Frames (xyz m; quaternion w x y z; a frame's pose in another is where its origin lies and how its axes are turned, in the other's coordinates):
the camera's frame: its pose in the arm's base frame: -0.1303 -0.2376 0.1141 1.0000 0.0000 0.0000 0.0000
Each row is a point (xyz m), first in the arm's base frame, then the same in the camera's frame.
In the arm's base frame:
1: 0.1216 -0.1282 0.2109
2: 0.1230 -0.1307 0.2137
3: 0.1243 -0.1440 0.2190
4: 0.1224 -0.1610 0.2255
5: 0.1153 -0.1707 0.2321
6: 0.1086 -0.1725 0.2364
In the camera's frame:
1: 0.2519 0.1094 0.0968
2: 0.2533 0.1069 0.0996
3: 0.2546 0.0936 0.1049
4: 0.2527 0.0766 0.1114
5: 0.2456 0.0669 0.1180
6: 0.2389 0.0651 0.1223

